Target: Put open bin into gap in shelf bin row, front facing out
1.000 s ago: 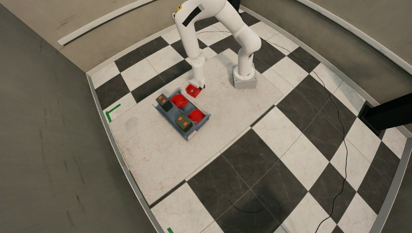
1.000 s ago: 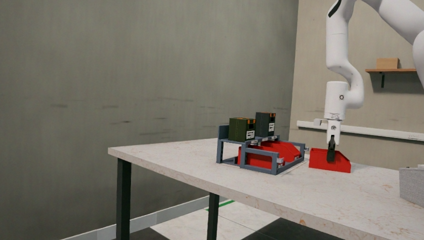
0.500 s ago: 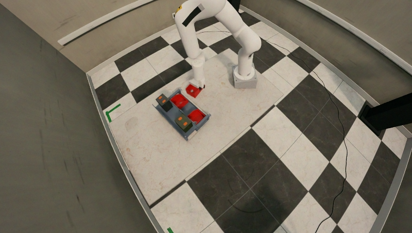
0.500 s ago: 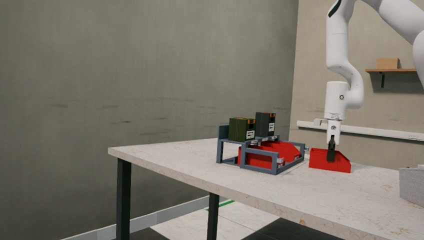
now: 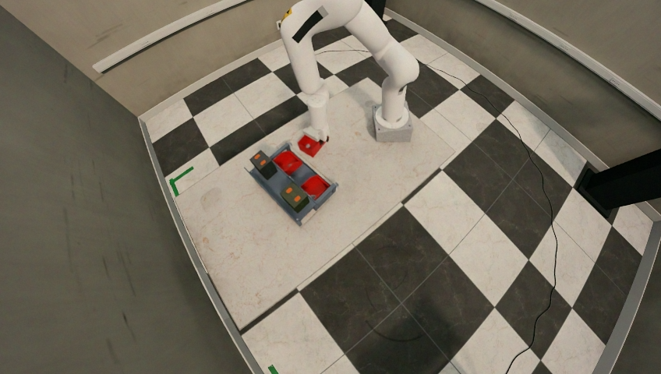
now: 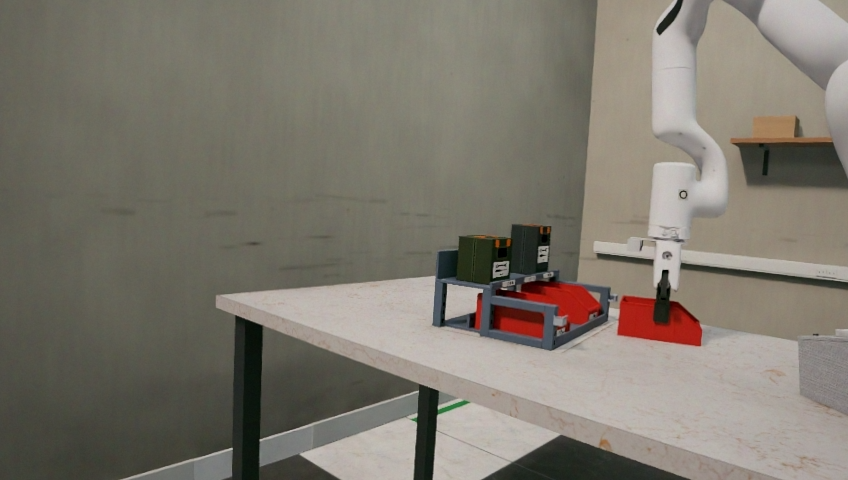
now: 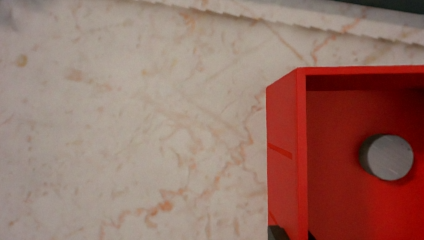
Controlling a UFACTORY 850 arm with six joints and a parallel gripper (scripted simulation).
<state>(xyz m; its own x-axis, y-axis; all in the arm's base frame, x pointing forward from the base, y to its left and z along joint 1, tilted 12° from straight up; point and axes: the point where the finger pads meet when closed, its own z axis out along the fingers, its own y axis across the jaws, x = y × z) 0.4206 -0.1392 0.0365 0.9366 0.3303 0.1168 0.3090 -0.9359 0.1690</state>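
Right now the red open bin is 5 cm to the right of my hand, 2 cm below it and 2 cm ahead of it. From my hand the other things lie so: grey-blue shelf: 26 cm ahead, 10 cm to the left, 1 cm above; then large grey disc: 8 cm to the right, 5 cm below, 2 cm behind; then dark grey box: 34 cm ahead, 10 cm above.
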